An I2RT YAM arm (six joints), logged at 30 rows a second.
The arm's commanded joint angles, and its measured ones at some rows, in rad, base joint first. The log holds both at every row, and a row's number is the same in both.
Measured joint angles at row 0: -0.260 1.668 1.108 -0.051 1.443 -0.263
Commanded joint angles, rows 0 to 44: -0.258 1.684 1.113 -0.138 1.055 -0.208; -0.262 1.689 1.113 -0.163 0.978 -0.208; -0.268 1.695 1.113 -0.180 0.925 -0.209; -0.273 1.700 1.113 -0.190 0.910 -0.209; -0.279 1.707 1.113 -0.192 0.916 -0.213; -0.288 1.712 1.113 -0.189 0.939 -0.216; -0.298 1.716 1.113 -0.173 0.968 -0.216; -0.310 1.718 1.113 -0.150 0.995 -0.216; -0.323 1.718 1.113 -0.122 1.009 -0.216; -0.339 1.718 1.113 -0.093 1.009 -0.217; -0.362 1.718 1.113 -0.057 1.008 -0.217; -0.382 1.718 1.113 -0.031 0.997 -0.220; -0.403 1.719 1.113 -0.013 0.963 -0.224; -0.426 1.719 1.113 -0.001 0.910 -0.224; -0.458 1.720 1.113 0.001 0.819 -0.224; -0.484 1.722 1.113 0.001 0.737 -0.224; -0.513 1.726 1.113 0.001 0.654 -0.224; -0.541 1.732 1.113 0.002 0.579 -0.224; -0.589 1.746 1.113 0.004 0.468 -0.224; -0.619 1.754 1.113 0.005 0.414 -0.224; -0.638 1.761 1.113 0.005 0.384 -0.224; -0.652 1.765 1.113 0.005 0.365 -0.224; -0.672 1.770 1.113 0.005 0.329 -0.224; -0.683 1.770 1.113 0.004 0.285 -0.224; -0.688 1.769 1.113 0.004 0.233 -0.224; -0.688 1.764 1.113 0.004 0.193 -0.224; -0.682 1.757 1.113 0.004 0.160 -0.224; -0.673 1.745 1.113 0.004 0.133 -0.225; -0.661 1.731 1.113 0.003 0.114 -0.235; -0.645 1.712 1.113 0.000 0.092 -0.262; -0.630 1.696 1.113 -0.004 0.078 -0.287; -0.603 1.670 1.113 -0.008 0.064 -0.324; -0.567 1.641 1.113 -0.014 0.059 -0.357; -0.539 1.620 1.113 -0.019 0.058 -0.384; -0.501 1.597 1.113 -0.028 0.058 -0.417; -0.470 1.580 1.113 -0.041 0.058 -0.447; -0.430 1.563 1.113 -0.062 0.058 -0.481; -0.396 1.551 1.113 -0.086 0.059 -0.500; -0.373 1.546 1.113 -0.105 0.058 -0.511; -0.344 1.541 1.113 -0.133 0.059 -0.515; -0.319 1.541 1.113 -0.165 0.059 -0.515; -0.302 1.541 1.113 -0.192 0.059 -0.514; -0.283 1.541 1.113 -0.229 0.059 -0.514; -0.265 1.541 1.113 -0.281 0.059 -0.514; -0.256 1.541 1.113 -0.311 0.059 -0.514
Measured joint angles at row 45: -0.299 1.542 1.113 -0.217 0.068 -0.474
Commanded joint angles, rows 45 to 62: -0.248 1.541 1.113 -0.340 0.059 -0.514; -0.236 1.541 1.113 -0.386 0.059 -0.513; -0.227 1.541 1.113 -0.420 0.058 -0.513; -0.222 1.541 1.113 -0.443 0.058 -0.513; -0.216 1.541 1.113 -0.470 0.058 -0.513; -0.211 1.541 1.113 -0.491 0.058 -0.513; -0.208 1.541 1.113 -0.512 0.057 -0.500; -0.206 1.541 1.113 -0.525 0.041 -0.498; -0.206 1.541 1.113 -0.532 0.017 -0.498; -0.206 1.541 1.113 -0.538 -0.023 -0.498; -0.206 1.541 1.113 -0.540 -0.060 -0.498; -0.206 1.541 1.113 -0.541 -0.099 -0.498; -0.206 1.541 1.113 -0.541 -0.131 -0.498; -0.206 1.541 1.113 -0.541 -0.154 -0.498; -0.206 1.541 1.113 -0.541 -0.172 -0.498; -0.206 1.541 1.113 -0.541 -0.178 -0.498; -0.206 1.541 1.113 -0.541 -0.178 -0.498; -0.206 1.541 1.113 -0.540 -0.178 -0.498
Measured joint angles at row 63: -0.214 1.542 1.111 -0.539 -0.102 -0.500
